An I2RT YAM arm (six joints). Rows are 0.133 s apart.
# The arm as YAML. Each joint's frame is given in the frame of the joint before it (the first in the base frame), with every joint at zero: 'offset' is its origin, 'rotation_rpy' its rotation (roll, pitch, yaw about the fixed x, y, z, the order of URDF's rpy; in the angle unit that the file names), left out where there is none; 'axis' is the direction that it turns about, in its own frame. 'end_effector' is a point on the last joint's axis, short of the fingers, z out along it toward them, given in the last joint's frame.
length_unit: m
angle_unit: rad
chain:
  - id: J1
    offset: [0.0, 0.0, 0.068]
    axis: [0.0, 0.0, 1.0]
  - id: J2
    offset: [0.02, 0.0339, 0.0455]
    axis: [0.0, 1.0, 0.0]
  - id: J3
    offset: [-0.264, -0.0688, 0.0]
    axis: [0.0, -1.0, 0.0]
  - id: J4
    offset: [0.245, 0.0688, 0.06]
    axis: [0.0, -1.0, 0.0]
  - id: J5
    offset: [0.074, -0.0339, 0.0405]
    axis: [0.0, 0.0, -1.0]
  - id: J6
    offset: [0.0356, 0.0, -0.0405]
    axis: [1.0, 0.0, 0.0]
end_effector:
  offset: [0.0, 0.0, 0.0]
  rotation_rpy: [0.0, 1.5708, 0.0]
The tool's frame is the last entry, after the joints.
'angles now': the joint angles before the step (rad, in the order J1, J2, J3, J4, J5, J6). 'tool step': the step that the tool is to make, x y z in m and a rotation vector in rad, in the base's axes. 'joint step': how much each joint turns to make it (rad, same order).
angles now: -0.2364 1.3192 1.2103 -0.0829 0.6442 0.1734
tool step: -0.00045 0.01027 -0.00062 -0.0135 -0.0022 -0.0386
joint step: 0.0400 -0.0076 -0.0107 0.0062 0.0796 0.0031
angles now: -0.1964 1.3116 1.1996 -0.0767 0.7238 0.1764
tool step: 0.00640 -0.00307 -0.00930 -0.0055 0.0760 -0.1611
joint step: 0.0077 0.0489 0.0320 -0.0779 0.1688 0.0291
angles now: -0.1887 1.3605 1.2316 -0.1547 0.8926 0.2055
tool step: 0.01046 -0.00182 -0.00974 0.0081 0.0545 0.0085
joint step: 0.0000 0.0430 0.0140 -0.0202 -0.0074 -0.0075
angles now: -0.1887 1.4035 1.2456 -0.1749 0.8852 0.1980
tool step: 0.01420 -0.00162 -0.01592 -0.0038 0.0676 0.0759
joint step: -0.0015 0.0474 -0.0138 0.0429 -0.0674 -0.0629
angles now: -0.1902 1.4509 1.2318 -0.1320 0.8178 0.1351
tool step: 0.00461 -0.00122 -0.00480 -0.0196 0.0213 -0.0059
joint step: 0.0000 0.0186 -0.0046 0.0275 0.0135 -0.0292
